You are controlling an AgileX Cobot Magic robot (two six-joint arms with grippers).
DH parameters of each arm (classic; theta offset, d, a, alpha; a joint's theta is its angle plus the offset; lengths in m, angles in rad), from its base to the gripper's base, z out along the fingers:
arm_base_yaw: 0 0.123 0 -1.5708
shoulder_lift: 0.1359 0 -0.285 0
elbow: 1.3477 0 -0.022 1.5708
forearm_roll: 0 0.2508 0 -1.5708
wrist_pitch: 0 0 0.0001 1.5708
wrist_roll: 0 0.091 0 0
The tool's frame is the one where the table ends.
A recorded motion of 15 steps. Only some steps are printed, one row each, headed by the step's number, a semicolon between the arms.
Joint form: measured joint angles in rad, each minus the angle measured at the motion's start. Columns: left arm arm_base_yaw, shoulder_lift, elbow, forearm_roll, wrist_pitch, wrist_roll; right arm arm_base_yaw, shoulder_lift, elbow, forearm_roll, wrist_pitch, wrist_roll.
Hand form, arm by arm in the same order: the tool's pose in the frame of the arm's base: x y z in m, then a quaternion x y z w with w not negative. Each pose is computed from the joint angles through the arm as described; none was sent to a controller.
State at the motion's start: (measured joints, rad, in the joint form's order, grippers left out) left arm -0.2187 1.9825 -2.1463 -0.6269 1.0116 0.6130; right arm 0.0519 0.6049 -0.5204 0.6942 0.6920 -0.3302
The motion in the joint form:
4: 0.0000 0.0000 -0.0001 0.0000 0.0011 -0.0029; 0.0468 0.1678 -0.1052 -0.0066 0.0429 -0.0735
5: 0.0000 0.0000 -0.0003 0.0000 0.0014 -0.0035; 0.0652 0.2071 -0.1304 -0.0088 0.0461 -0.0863
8: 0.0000 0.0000 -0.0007 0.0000 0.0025 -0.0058; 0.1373 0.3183 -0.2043 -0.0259 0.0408 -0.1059
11: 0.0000 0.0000 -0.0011 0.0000 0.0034 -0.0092; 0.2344 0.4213 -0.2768 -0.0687 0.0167 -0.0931
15: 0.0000 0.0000 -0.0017 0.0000 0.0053 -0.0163; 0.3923 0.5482 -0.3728 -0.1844 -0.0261 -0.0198
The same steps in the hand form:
4: 0.4275 -0.1414 0.4013 0.30894 0.81944 -0.22609 0.42657; 0.1364 0.0525 0.3035 -0.07523 0.88043 0.24618 0.39821
5: 0.4275 -0.1414 0.4014 0.30877 0.81951 -0.22624 0.42646; 0.1435 0.0560 0.3056 -0.08869 0.88274 0.24669 0.38993
8: 0.4274 -0.1414 0.4014 0.30809 0.81990 -0.22682 0.42591; 0.1638 0.0698 0.3105 -0.12898 0.88631 0.24814 0.36911
11: 0.4273 -0.1415 0.4015 0.30692 0.82043 -0.22761 0.42531; 0.1817 0.0897 0.3135 -0.17053 0.88642 0.24614 0.35299
15: 0.4271 -0.1415 0.4015 0.30445 0.82158 -0.22929 0.42396; 0.1991 0.1252 0.3146 -0.23014 0.88329 0.23249 0.33583

